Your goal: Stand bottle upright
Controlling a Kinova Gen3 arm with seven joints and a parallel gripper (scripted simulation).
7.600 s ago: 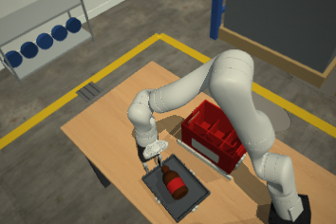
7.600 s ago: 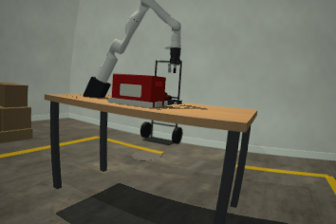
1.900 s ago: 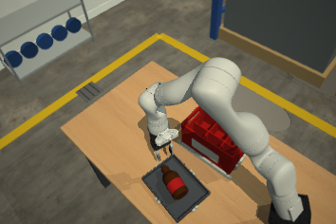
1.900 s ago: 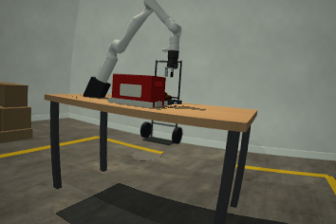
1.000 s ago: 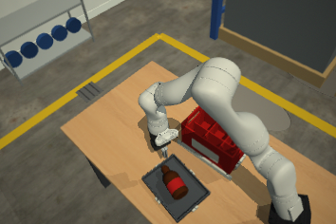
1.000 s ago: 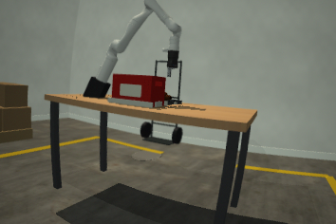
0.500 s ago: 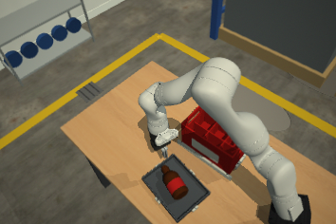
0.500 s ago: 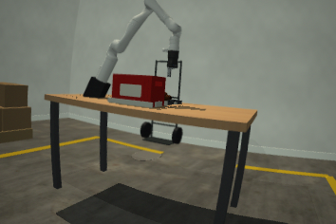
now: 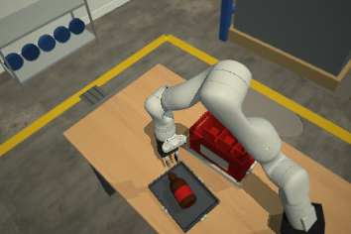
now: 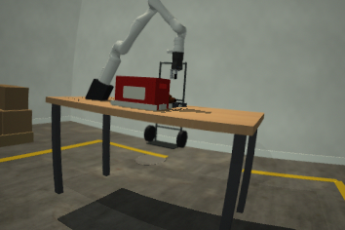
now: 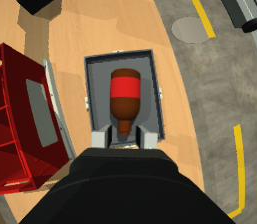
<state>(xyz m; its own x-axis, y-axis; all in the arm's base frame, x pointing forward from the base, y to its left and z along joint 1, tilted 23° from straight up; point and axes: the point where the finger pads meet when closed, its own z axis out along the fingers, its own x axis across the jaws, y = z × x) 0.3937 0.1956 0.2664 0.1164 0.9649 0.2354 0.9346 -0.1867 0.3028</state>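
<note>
Now: hand 50 mm past the bottle, 10 mm to the right of it and 160 mm above it. The rest, counted from my hand: tray 70 mm behind, 10 mm to the left, 190 mm below; then red crate 30 mm behind, 270 mm to the right, 120 mm below.
</note>
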